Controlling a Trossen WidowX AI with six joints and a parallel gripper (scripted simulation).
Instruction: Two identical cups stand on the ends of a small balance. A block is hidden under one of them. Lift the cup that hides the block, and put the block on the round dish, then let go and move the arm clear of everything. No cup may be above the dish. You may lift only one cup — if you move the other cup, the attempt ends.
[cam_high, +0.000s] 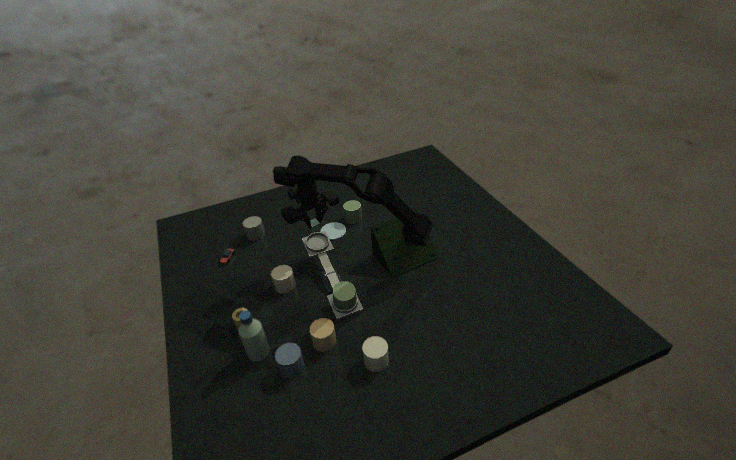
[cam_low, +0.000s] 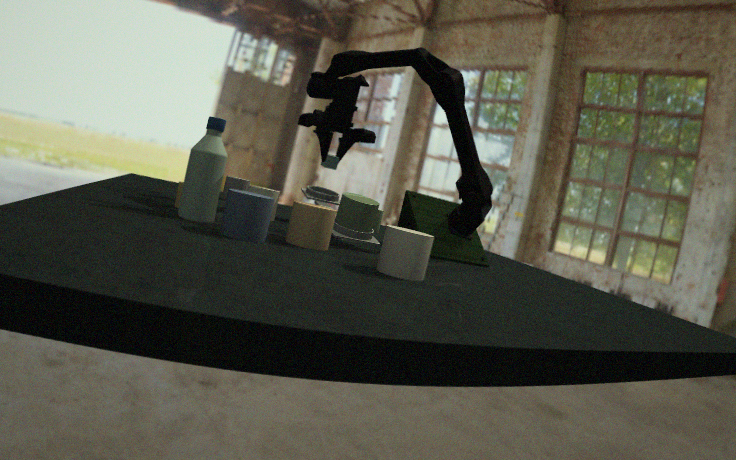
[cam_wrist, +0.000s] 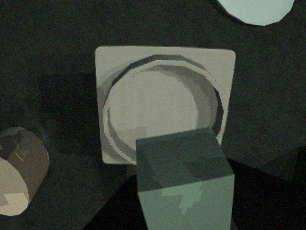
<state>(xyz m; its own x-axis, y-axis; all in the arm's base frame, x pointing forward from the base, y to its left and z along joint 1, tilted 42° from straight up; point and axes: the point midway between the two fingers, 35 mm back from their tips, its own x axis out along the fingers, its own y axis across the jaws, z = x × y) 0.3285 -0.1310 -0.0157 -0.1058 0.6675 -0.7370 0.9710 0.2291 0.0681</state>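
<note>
My gripper tip is now 150 mm above the round dish, 120 mm to the left of it and 90 mm past it. Round my gripper tip: green cup: 280 mm to the left, 90 mm below, 10 mm behind; grey cup: 240 mm to the right, 170 mm ahead, 110 mm below; green block: right at my gripper tip.
</note>
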